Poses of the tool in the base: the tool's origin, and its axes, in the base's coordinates. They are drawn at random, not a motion.
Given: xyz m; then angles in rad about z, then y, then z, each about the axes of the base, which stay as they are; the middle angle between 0 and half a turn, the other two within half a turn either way.
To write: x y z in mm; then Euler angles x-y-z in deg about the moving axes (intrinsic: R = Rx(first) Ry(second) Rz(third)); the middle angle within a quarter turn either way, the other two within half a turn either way. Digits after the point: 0 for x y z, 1 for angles.
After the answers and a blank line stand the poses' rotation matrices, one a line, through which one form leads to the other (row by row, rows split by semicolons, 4 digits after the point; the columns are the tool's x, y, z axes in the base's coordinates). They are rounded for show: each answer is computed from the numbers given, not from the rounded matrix.
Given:
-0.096, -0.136, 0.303, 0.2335, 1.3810, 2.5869
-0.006, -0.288, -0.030, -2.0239, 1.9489, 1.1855
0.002, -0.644, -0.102, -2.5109, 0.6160, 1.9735
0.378, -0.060, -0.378, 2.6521, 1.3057, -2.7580
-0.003, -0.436, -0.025, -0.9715, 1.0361, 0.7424
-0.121, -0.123, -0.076, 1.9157, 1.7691, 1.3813
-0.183, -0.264, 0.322, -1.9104, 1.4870, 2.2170
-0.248, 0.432, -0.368, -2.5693, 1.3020, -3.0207
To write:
-96, -136, 303, -70.0, -56.6, 120.3
-6, -288, -30, -113.2, 20.4, -17.4
2, -644, -102, -33.1, -13.1, -34.7
378, -60, -378, 54.0, -63.5, 29.0
-3, -436, -25, -48.8, 39.3, 5.3
-121, -123, -76, -101.6, 10.6, -158.1
-183, -264, 322, -84.0, -36.9, -15.8
-248, 432, -368, 23.6, -73.1, 57.4

-0.2779 -0.4753 -0.8348; -0.1000 -0.8500 0.5172; -0.9554 0.2272 0.1887
0.8939 0.2809 0.3493; -0.1882 -0.4721 0.8612; 0.4068 -0.8356 -0.3692
0.8009 0.5544 -0.2264; -0.3753 0.7593 0.5316; 0.4666 -0.3407 0.8162
0.3904 -0.2161 -0.8949; -0.3495 0.8645 -0.3612; 0.8517 0.4538 0.2620
0.7700 -0.0713 0.6340; -0.4141 0.7001 0.5817; -0.4853 -0.7105 0.5096
-0.9117 0.3670 0.1847; 0.2427 0.1184 0.9629; 0.3315 0.9227 -0.1970
0.7696 0.2184 -0.6000; 0.5455 0.2636 0.7956; 0.3319 -0.9396 0.0837
0.1563 -0.2442 -0.9571; 0.5645 0.8172 -0.1163; 0.8105 -0.5221 0.2656

